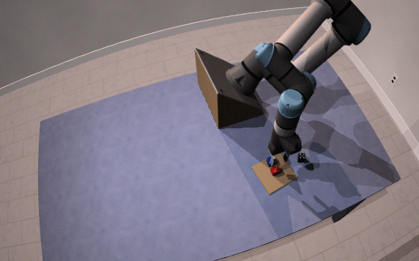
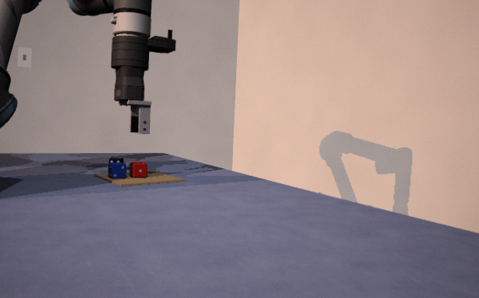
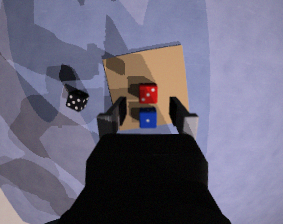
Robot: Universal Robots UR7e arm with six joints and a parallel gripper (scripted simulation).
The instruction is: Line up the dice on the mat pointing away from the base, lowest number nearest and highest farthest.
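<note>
My gripper is now 13 cm to the right of the black die, 10 cm above it and 2 cm past it. Also, from my hand: red die (9 cm below); blue die (9 cm below, 5 cm behind); tan mat (11 cm below).
</note>
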